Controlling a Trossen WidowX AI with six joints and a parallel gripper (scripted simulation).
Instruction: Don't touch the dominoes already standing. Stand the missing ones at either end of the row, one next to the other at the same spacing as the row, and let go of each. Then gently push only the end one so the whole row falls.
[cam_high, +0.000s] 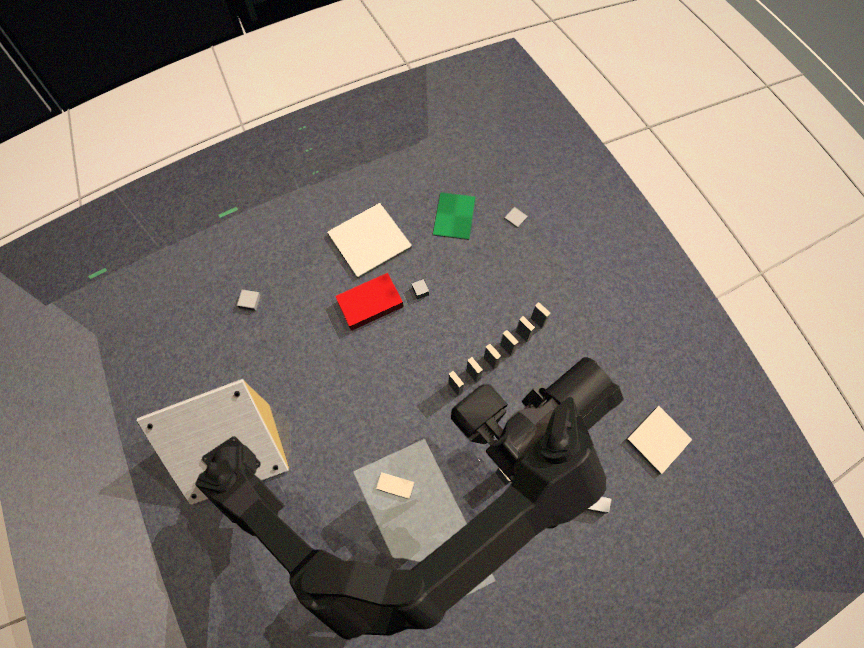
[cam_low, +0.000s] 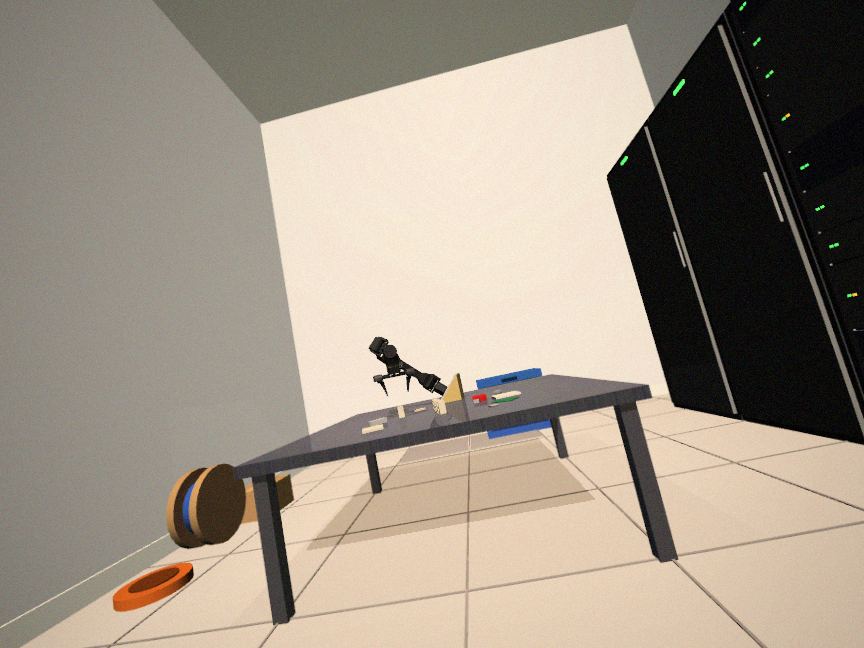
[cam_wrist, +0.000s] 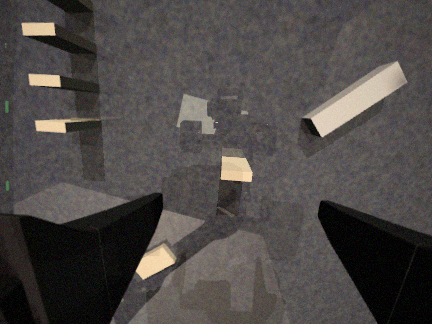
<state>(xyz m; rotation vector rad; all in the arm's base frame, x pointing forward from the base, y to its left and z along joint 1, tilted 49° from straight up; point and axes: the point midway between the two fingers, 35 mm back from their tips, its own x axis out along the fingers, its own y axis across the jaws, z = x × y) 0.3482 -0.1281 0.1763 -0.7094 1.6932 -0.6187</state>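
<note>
Now: gripper tip 10 cm to the left of the whitish bar, 9 cm above it and 8 cm short of it. The rest, counted from my gripper tip: white tile 46 cm to the left, 10 cm below, 3 cm ahead; small cube 33 cm to the left, 10 cm below, 5 cm ahead; red tile 35 cm to the left, 9 cm below, 3 cm behind.
</note>
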